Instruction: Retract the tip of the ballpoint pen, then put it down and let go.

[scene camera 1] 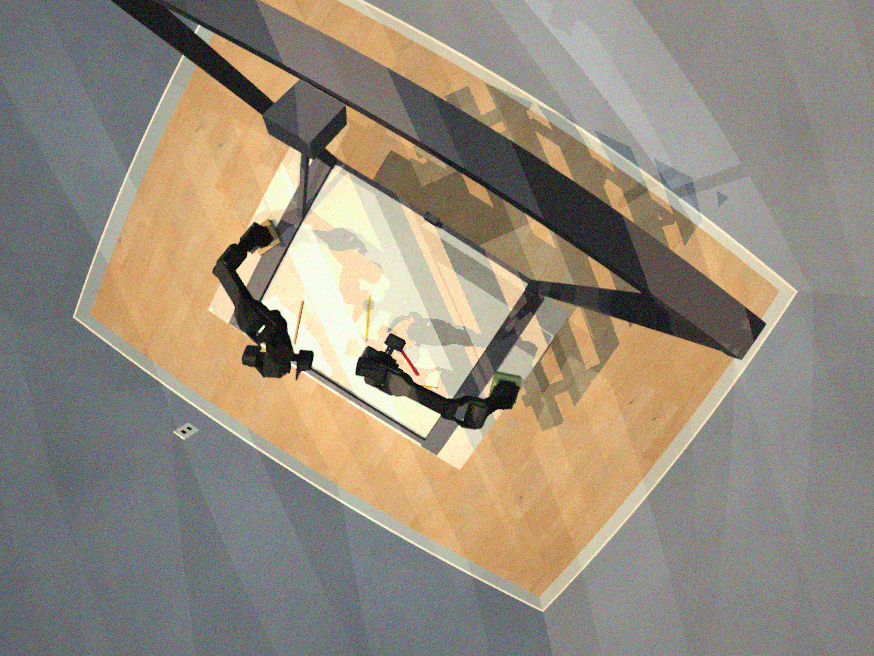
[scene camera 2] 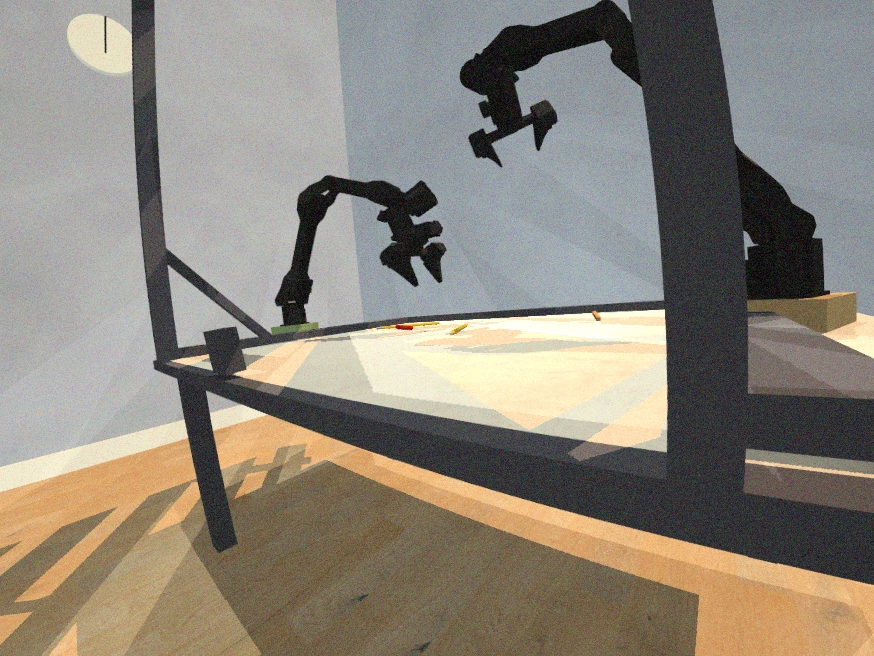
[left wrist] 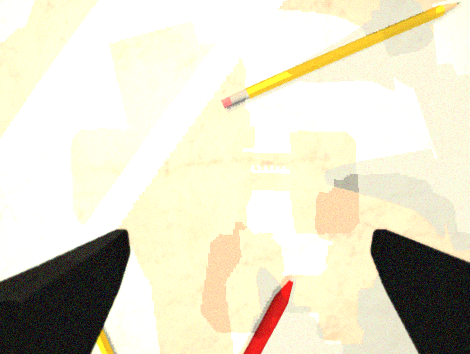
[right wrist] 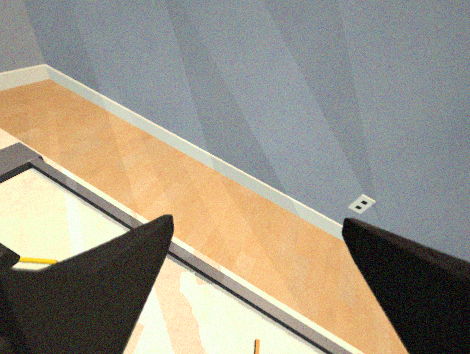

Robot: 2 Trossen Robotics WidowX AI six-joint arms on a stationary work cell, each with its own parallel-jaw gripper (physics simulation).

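Places are measured from the left arm's base along level axes (x left, y ahead, z down), in millimetres.
Pixels of known places: left gripper, between the fingertips: [scene camera 2: 429,284] [left wrist: 251,241]; right gripper, between the fingertips: [scene camera 1: 280,378] [scene camera 2: 519,158] [right wrist: 257,224]; left arm's base, origin of its link: [scene camera 1: 505,388] [scene camera 2: 294,324]; right arm's base, origin of its link: [scene camera 1: 263,237] [scene camera 2: 785,297].
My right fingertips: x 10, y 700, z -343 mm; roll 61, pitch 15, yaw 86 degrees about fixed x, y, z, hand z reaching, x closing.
Observation:
For each thing: its top centre in the pictures, then the offset to it from my right fingertips.
- slim red pen, centre of its top: [scene camera 2: 404,324] [scene camera 1: 408,362] dx -26, dy -325, dz +369 mm
- yellow pencil, centre of its top: [left wrist: 348,47] [scene camera 2: 459,326] [scene camera 1: 367,317] dx -162, dy -142, dz +373 mm
- yellow stick, centre of its top: [scene camera 2: 407,324] [scene camera 1: 412,385] dx +63, dy -357, dz +374 mm
- orange stick, centre of its top: [scene camera 2: 596,313] [scene camera 1: 297,323] dx -85, dy +128, dz +374 mm
A slim red pen [scene camera 1: 410,362] [scene camera 2: 404,326] [left wrist: 270,319] lies on the table; its pointed end shows low in the left wrist view and the rest runs out of the bottom edge. My left gripper [scene camera 2: 428,281] [left wrist: 251,241] is open and empty, well above the table; in the left wrist view the pen's end shows between and below the fingertips. My right gripper [scene camera 2: 520,157] [right wrist: 257,224] is open and empty, higher up near the table's edge. Whether the pen's tip is out or in is too small to tell.
A yellow pencil [scene camera 1: 367,321] [scene camera 2: 459,329] [left wrist: 340,52] with a pink eraser lies beside the pen. Part of another yellow stick [scene camera 1: 430,386] [left wrist: 106,342] shows on the pen's other side. An orange stick [scene camera 1: 299,322] [scene camera 2: 596,315] [right wrist: 257,346] lies farther off. Dark frame posts [scene camera 2: 695,247] rise at the table's edge.

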